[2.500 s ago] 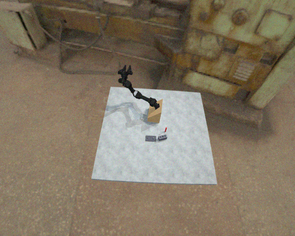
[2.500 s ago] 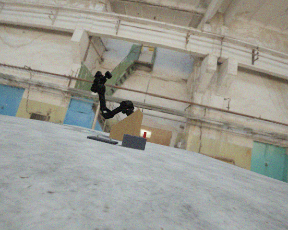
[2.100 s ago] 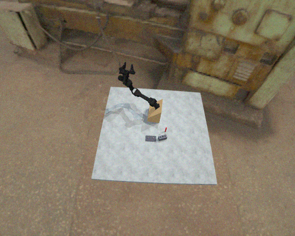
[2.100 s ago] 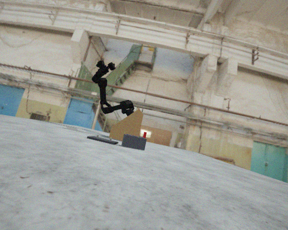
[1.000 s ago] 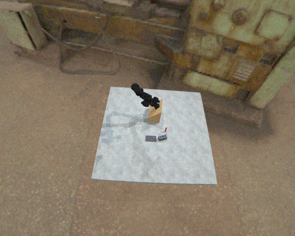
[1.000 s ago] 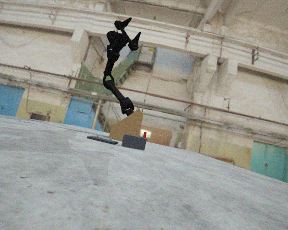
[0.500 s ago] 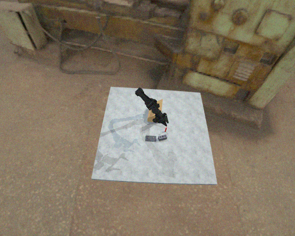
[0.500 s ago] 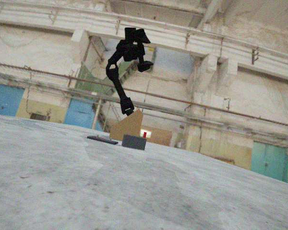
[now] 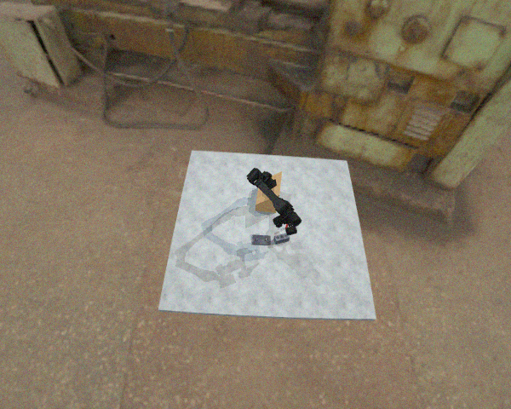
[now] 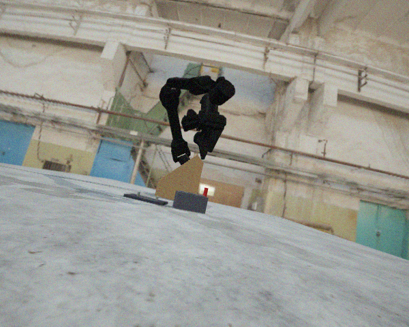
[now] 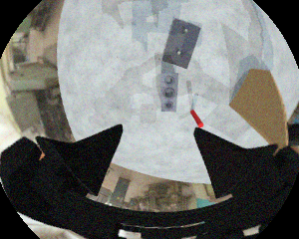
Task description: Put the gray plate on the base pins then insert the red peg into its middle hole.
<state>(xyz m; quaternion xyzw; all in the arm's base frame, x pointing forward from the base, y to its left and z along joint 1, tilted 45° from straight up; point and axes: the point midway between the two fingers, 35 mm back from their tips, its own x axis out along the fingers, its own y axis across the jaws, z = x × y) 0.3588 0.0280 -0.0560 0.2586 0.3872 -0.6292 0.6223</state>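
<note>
Right now my gripper tip is 1 cm past the plate, 2 cm to the left of it and 14 cm above it. Round my gripper tip: dark flat base (2 cm behind, 15 cm to the right, 16 cm below); red peg (11 cm behind, 3 cm to the left, 13 cm below).
</note>
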